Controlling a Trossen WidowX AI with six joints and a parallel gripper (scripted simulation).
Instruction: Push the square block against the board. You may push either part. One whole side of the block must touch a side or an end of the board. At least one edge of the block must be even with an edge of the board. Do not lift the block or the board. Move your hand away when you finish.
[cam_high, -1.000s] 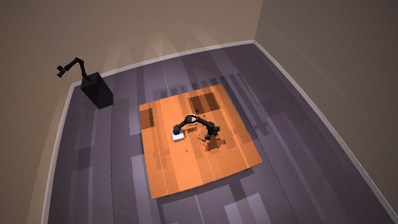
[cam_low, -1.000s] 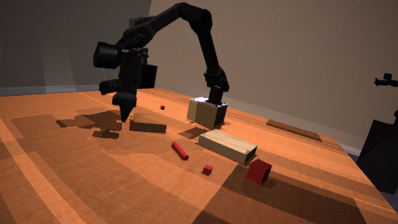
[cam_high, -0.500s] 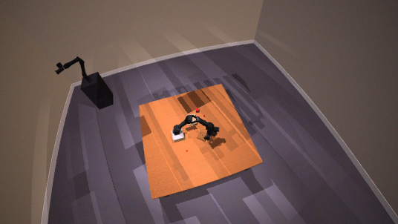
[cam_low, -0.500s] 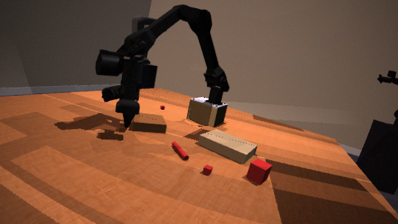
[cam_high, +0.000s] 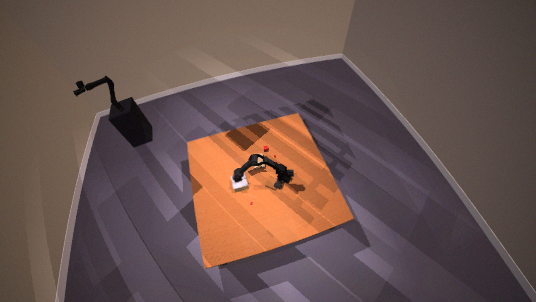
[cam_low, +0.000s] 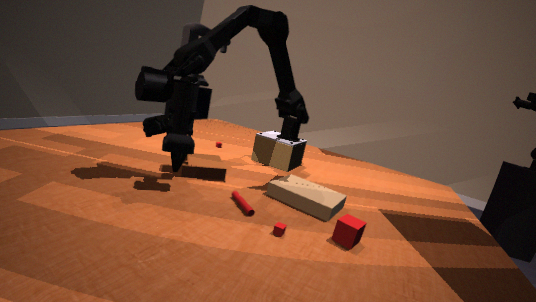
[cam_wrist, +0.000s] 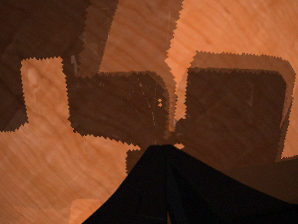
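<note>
The flat brown square block is 7 cm behind my gripper tip, 2 cm to the left of it and 1 cm above it. Also, from my gripper tip: pale long board (11 cm behind, 29 cm to the left, 1 cm above); red rod (2 cm ahead, 19 cm to the left).
</note>
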